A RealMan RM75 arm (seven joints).
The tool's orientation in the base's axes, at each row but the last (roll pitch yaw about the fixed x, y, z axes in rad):
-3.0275 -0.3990 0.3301
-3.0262 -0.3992 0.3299
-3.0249 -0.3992 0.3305
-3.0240 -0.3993 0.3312
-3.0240 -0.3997 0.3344
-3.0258 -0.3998 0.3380
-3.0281 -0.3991 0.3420
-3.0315 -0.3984 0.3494
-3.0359 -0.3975 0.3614
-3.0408 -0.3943 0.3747
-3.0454 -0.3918 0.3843
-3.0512 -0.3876 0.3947
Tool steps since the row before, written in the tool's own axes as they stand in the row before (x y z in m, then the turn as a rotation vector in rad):
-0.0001 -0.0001 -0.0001 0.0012 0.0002 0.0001
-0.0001 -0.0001 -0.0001 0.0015 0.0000 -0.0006
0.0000 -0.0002 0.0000 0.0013 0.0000 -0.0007
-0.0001 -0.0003 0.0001 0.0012 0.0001 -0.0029
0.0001 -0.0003 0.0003 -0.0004 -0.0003 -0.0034
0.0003 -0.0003 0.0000 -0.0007 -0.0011 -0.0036
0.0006 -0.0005 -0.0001 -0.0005 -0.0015 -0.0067
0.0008 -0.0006 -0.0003 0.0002 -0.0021 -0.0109
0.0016 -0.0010 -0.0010 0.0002 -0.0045 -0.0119
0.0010 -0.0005 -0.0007 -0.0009 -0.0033 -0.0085
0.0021 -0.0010 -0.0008 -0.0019 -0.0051 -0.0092
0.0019 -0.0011 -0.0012 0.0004 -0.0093 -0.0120
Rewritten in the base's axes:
-0.0002 0.0000 0.0001 0.0012 0.0002 0.0004
-0.0002 0.0000 0.0001 0.0011 0.0003 0.0011
-0.0001 0.0002 0.0000 0.0009 0.0002 0.0011
-0.0002 0.0003 -0.0001 0.0001 -0.0004 0.0031
0.0001 0.0004 -0.0002 -0.0016 -0.0007 0.0030
0.0001 0.0004 0.0001 -0.0022 -0.0001 0.0031
0.0003 0.0006 0.0004 -0.0032 -0.0004 0.0061
0.0004 0.0007 0.0006 -0.0042 -0.0006 0.0103
0.0007 0.0012 0.0016 -0.0054 0.0014 0.0114
0.0004 0.0006 0.0011 -0.0048 0.0007 0.0078
0.0011 0.0015 0.0016 -0.0066 0.0018 0.0082
0.0008 0.0014 0.0019 -0.0073 0.0058 0.0120

